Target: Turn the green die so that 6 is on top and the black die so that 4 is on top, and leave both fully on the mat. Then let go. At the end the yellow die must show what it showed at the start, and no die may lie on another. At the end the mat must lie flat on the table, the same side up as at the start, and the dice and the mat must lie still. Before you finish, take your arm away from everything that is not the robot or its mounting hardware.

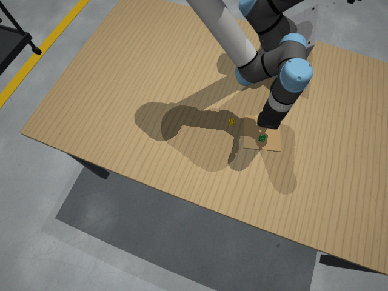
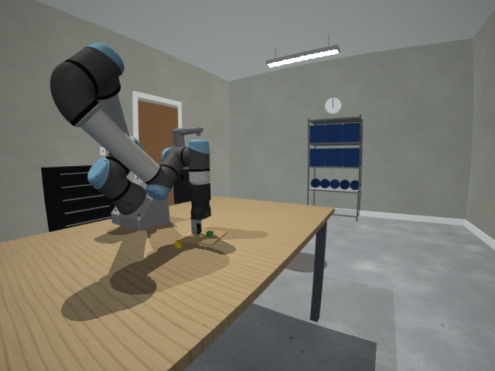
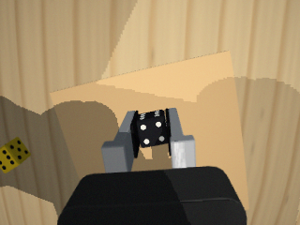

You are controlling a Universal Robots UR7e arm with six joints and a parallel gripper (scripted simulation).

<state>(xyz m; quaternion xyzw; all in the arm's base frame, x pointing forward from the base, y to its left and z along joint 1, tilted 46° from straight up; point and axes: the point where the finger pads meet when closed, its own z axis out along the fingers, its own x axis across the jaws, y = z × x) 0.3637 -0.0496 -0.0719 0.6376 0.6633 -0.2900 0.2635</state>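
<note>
The black die lies 1 cm below my hand. The rest, counted from my hand: green die (6 cm ahead, 1 cm below); yellow die (12 cm to the right, 2 cm below, 2 cm ahead); tan mat (3 cm ahead, 2 cm below).
</note>
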